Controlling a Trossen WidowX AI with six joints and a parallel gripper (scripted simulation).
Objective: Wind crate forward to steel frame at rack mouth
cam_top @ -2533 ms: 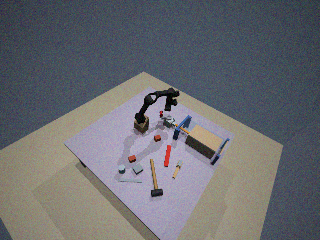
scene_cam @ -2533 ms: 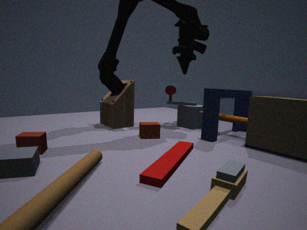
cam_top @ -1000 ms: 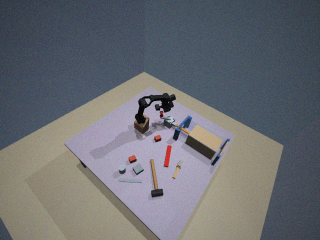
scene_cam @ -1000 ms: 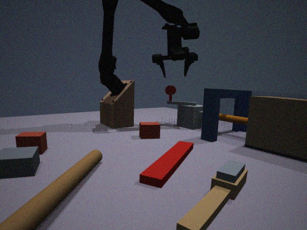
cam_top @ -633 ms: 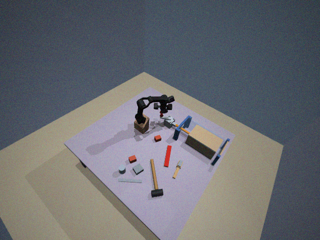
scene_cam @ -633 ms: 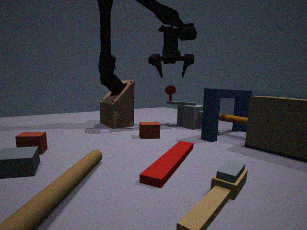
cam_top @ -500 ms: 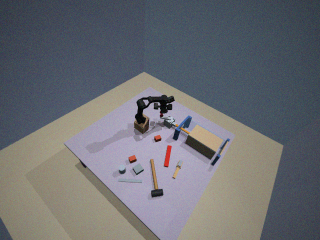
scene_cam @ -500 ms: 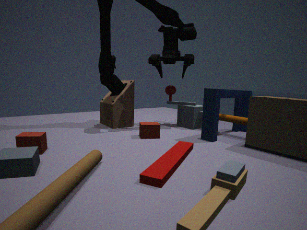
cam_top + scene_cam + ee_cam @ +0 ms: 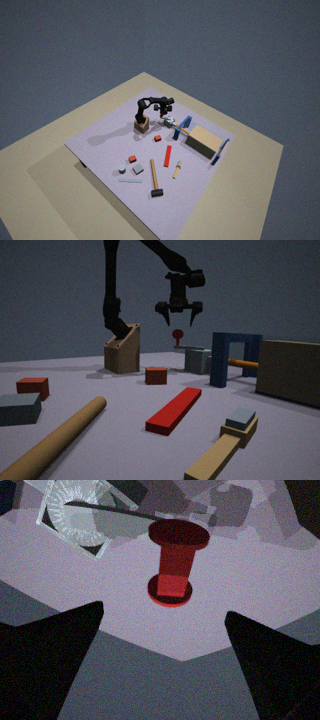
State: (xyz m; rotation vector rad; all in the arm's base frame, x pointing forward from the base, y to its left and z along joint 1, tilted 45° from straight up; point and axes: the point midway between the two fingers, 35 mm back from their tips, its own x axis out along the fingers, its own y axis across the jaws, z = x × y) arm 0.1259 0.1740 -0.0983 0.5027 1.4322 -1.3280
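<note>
The red knob is 5 cm below my gripper tip, 2 cm to the right of it and 1 cm ahead of it. Also, from my gripper tip: blue front frame (26 cm ahead, 8 cm below); grey winch (15 cm below, 8 cm ahead, 1 cm to the left); winch handle (8 cm below, 4 cm ahead).
</note>
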